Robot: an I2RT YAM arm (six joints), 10 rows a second.
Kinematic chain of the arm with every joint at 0, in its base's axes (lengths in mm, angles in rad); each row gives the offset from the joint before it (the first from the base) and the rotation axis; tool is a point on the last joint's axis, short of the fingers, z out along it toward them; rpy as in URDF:
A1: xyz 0 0 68 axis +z
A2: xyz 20 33.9 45.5 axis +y
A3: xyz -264 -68.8 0 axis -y
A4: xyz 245 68.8 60 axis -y
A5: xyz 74 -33.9 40.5 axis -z
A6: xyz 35.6 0 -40.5 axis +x
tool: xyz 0 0 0 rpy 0 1.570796 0
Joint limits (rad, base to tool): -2.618..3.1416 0..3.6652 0..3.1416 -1.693..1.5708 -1.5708..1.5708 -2.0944..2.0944
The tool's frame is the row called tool.
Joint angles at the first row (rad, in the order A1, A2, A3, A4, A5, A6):
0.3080 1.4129 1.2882 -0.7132 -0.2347 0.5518
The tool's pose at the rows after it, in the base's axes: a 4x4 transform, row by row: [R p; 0 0 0 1], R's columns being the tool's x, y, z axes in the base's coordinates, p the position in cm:
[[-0.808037 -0.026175 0.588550 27.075], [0.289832 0.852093 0.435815 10.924], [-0.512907 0.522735 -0.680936 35.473], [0 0 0 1]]
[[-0.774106 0.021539 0.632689 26.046], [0.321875 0.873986 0.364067 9.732], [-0.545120 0.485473 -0.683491 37.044], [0 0 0 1]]
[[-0.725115 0.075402 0.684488 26.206], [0.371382 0.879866 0.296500 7.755], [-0.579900 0.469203 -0.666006 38.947], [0 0 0 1]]
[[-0.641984 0.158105 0.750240 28.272], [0.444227 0.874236 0.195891 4.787], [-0.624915 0.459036 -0.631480 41.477], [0 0 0 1]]
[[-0.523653 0.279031 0.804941 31.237], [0.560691 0.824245 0.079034 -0.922], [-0.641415 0.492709 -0.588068 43.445], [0 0 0 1]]
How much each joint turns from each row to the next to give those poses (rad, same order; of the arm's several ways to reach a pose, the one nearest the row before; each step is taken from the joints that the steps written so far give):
0.0509 -0.0398 0.0769 -0.0475 0.0320 0.0508
-0.0182 -0.0385 0.0338 -0.0644 0.0706 0.0002
-0.0660 -0.0032 0.0688 -0.0445 0.0322 -0.0121
-0.1163 0.0689 0.1456 -0.0292 0.0247 -0.0185
-0.2008 0.1085 0.1611 -0.0001 -0.0381 0.0000

